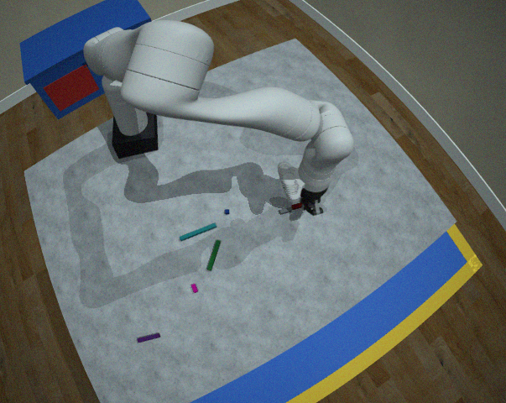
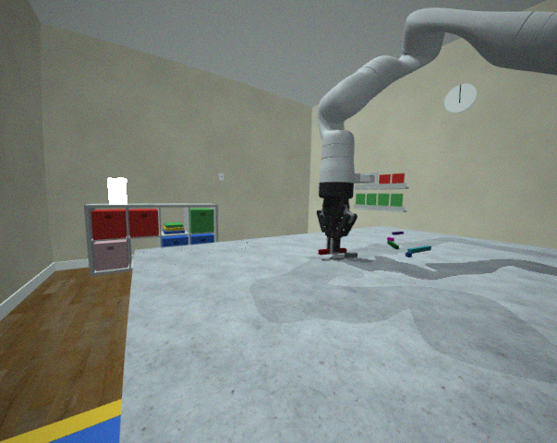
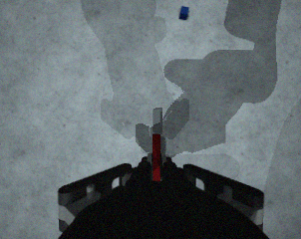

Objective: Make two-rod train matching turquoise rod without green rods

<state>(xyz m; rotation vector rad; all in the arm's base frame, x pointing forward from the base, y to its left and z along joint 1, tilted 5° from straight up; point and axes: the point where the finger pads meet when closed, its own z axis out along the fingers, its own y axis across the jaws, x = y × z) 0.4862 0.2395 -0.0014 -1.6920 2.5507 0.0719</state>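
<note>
The red rod lies 10 mm below my hand. Round my hand: small blue rod (110 mm behind, 170 mm to the right, 30 mm below); then grey rod (20 mm behind, 50 mm to the right, 30 mm below); then green rod (40 mm behind, 260 mm to the right, 30 mm below).
</note>
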